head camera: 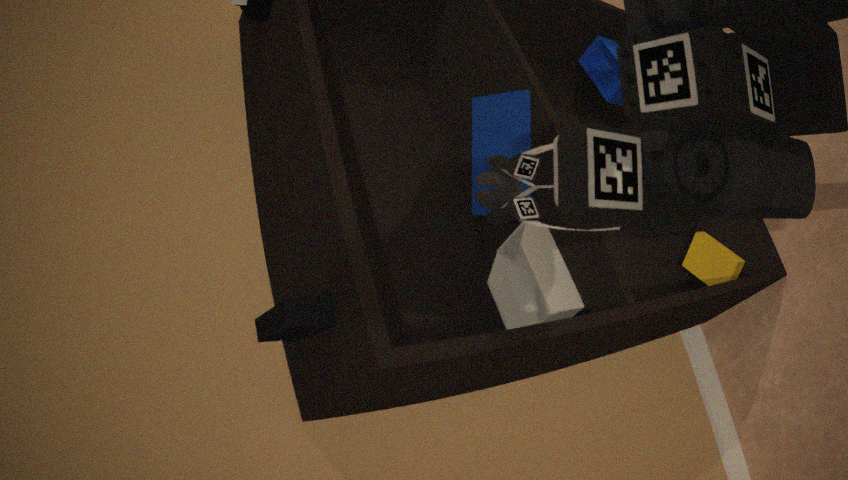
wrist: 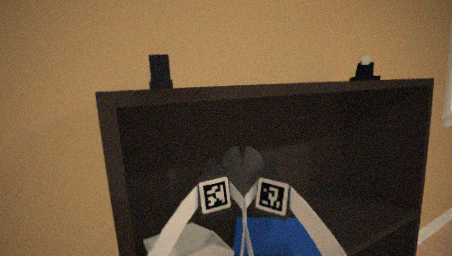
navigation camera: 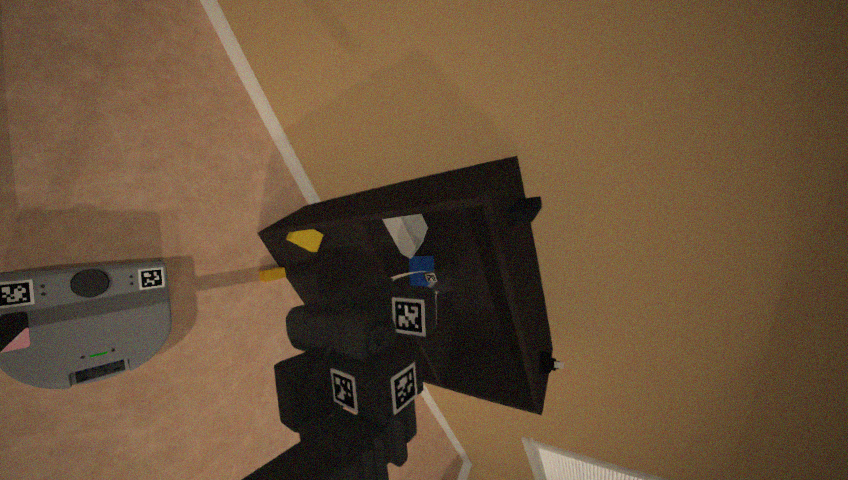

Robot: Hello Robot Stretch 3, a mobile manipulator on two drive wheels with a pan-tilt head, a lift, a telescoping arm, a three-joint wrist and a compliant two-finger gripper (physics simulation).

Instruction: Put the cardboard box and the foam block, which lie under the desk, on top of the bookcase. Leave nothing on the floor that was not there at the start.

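Frame: origin at the robot's base, x right, y ahead, z up, level; metres.
Seen in the pictures: gripper, fingertip midpoint: [head camera: 483, 190] [navigation camera: 447, 281]; robot's base, link origin: [navigation camera: 91, 281].
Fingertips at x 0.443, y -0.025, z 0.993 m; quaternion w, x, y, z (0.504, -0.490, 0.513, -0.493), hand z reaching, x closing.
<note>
Offsets run from my fingertips to a thing's middle.
My gripper [head camera: 492, 187] [navigation camera: 437, 285] [wrist: 241, 164] is shut, with its rubber tips together and nothing between them. It is at the open front of a dark bookcase [head camera: 267, 178] [navigation camera: 452, 183] [wrist: 107, 130], above a blue flat-sided thing @(dx +0.357, dy -0.085, dz -0.313 m) [head camera: 499, 118] [navigation camera: 421, 264] [wrist: 275, 235] in the upper compartment. A black object @(dx +0.246, dy +0.138, dz +0.094 m) [head camera: 294, 318] [navigation camera: 526, 209] [wrist: 160, 72] and a small black object with a white part @(dx +0.516, dy -0.376, dz +0.101 m) [navigation camera: 550, 362] [wrist: 365, 70] stand on the bookcase top. I cannot identify the cardboard box, the foam block or the desk in these views.
A whitish faceted thing @(dx +0.252, dy +0.116, dz -0.281 m) [head camera: 532, 285] [navigation camera: 407, 231] [wrist: 195, 240] is beside the blue one. Lower are a yellow block @(dx +0.236, dy +0.130, dz -0.871 m) [head camera: 712, 259] [navigation camera: 306, 239] and another blue block @(dx +0.520, dy -0.369, dz -0.856 m) [head camera: 602, 65]. A second yellow thing @(dx +0.115, dy -0.028, dz -0.963 m) [navigation camera: 272, 274] is at the bookcase's foot. My base [navigation camera: 89, 333] is nearby.
</note>
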